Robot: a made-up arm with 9 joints. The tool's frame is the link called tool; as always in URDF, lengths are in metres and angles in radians. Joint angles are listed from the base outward.
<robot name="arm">
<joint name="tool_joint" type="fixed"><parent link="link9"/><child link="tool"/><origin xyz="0.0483 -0.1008 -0.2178" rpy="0 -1.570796 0"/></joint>
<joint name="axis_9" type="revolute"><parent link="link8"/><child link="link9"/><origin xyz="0.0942 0.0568 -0.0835" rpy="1.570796 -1.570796 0"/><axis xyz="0 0 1"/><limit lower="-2.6" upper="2.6"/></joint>
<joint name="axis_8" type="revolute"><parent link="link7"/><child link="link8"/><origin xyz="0.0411 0.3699 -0.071" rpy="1.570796 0 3.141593"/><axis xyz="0 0 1"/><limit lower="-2.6" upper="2.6"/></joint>
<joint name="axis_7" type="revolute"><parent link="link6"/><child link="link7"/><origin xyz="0.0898 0.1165 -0.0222" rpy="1.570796 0 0"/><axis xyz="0 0 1"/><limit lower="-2.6" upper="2.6"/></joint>
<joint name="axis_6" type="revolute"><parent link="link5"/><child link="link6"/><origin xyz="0.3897 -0.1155 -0.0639" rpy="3.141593 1.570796 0"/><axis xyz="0 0 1"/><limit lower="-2.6" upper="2.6"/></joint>
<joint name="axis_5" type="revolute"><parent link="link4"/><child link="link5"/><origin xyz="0.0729 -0.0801 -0.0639" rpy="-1.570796 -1.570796 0"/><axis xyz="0 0 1"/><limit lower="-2.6" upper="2.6"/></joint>
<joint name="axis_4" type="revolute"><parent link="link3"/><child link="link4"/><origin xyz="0.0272 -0.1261 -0.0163" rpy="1.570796 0 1.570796"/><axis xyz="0 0 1"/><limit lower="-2.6" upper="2.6"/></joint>
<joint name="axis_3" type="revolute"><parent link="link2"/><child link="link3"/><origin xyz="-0.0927 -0.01 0.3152" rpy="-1.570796 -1.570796 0"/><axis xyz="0 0 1"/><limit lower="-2.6" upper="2.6"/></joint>
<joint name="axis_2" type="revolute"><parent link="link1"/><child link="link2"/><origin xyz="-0.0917 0.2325 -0.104" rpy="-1.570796 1.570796 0"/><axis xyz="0 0 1"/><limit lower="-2.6" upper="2.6"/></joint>
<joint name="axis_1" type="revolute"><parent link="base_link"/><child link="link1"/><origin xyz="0 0 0.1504" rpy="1.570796 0 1.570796"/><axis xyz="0 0 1"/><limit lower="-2.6" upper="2.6"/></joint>
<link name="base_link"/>
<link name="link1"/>
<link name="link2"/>
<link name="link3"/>
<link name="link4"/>
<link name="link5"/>
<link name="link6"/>
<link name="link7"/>
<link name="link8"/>
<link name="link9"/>
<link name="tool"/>
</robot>
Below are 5 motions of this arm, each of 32 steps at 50 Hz.
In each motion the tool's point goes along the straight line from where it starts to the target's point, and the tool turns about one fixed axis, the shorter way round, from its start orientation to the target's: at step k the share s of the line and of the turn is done. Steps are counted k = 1, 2, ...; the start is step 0. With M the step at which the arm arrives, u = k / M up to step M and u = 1 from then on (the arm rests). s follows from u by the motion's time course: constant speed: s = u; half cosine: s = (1 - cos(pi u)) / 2; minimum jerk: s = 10 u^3 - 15 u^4 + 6 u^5.
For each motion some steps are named. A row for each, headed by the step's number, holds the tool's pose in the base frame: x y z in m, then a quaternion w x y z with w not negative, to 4 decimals.
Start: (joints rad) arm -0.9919 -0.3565 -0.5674 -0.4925 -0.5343 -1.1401 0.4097 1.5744 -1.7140
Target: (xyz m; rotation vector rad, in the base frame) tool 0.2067 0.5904 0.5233 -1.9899 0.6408 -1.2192
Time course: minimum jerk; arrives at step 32
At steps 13, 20, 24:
13: 0.2796 0.5742 0.3972 0.1423 -0.7856 0.4414 -0.4096
20: 0.2366 0.5837 0.4717 0.2693 -0.7842 0.3307 -0.4507
24: 0.2179 0.5879 0.5039 0.3221 -0.7762 0.2794 -0.4644

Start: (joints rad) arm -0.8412 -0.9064 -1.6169 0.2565 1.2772 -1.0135 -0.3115 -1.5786 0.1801
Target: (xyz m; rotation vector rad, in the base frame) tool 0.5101 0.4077 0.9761 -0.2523 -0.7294 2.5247
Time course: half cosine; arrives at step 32
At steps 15, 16, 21, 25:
15: 0.5011 0.3541 0.7485 0.4955 -0.0187 -0.0547 0.8667
16: 0.5019 0.3589 0.7688 0.4753 -0.0255 -0.0744 0.8763
21: 0.5058 0.3819 0.8665 0.3727 -0.0578 -0.1675 0.9109
25: 0.5082 0.3966 0.9290 0.3026 -0.0779 -0.2254 0.9228

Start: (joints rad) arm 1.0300 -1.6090 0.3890 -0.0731 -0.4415 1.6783 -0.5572 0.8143 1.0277
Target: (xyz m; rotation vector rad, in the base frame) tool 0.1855 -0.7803 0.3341 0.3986 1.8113 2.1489
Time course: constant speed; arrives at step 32
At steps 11, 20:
11: 0.0833 -0.9287 -0.0298 0.2679 0.2962 0.3816 0.8336
20: 0.1271 -0.8651 0.1262 0.2206 0.2317 0.4951 0.8078

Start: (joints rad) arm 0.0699 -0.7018 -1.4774 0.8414 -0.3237 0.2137 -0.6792 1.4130 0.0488
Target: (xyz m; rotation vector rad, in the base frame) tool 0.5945 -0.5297 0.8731 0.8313 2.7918 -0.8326
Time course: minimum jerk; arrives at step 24
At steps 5, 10, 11, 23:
5: 0.5181 0.0991 0.9574 0.2549 0.0725 0.8662 -0.4237
10: 0.5411 -0.0905 0.9319 0.1968 0.1350 0.8925 -0.3827
11: 0.5473 -0.1414 0.9251 0.1809 0.1516 0.8981 -0.3711
23: 0.5944 -0.5292 0.8732 0.0561 0.2738 0.9201 -0.2745

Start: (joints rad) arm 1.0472 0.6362 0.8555 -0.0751 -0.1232 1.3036 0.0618 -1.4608 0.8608
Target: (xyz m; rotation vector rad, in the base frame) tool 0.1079 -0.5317 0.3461 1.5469 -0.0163 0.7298
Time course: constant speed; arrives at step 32
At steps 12, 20, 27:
12: 0.0971 -0.5578 0.3403 0.5314 0.7539 -0.2235 0.3152
20: 0.1014 -0.5474 0.3426 0.5861 0.7312 -0.1380 0.3205
27: 0.1052 -0.5382 0.3447 0.6287 0.7049 -0.0619 0.3223

